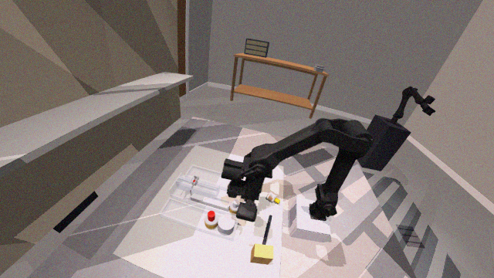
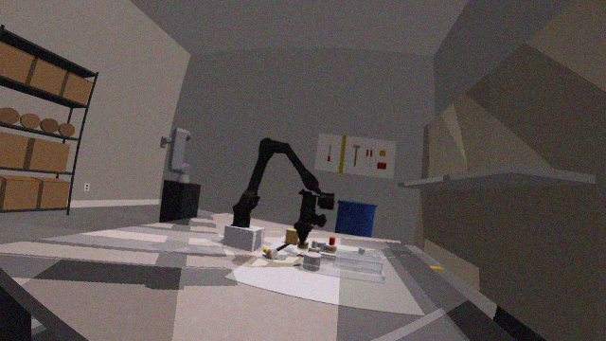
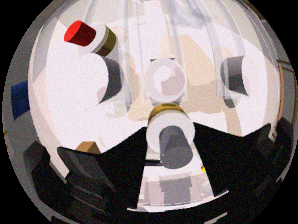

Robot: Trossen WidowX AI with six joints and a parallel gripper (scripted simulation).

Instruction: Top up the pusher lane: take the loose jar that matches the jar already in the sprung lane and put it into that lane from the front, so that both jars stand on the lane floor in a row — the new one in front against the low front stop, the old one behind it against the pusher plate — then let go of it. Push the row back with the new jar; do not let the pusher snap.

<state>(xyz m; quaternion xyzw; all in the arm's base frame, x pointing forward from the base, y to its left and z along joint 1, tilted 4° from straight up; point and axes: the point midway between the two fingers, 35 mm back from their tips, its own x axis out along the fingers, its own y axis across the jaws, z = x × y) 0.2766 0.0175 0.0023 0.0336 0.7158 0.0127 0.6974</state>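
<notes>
Now: gripper tip 20 cm short of the clear pusher lane fixture, 3 cm to the left of it and 3 cm above it.
</notes>
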